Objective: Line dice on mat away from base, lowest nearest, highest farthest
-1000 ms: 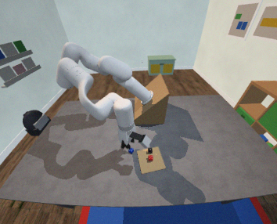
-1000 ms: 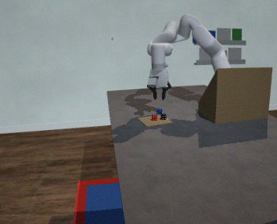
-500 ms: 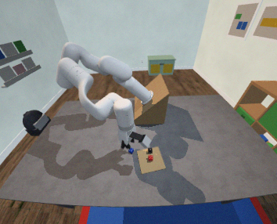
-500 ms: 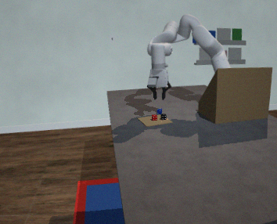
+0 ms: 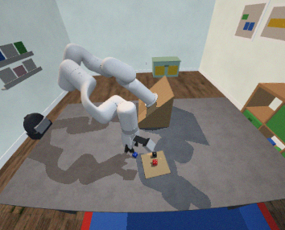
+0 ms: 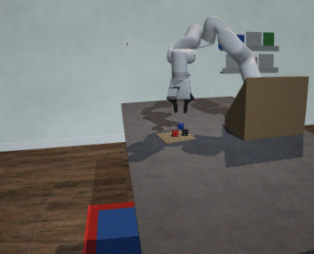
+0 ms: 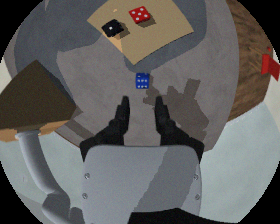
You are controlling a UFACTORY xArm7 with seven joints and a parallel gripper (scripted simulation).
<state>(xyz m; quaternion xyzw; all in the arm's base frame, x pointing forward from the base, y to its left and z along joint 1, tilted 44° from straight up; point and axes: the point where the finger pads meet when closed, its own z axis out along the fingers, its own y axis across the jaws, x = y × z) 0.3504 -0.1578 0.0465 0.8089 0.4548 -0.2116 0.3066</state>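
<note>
Right now my hand is 9 cm above the blue die. Also, from my hand: tan mat: 6 cm ahead, 11 cm to the left, 10 cm below; red die: 6 cm ahead, 11 cm to the left, 8 cm below; black die: 1 cm ahead, 12 cm to the left, 8 cm below.
</note>
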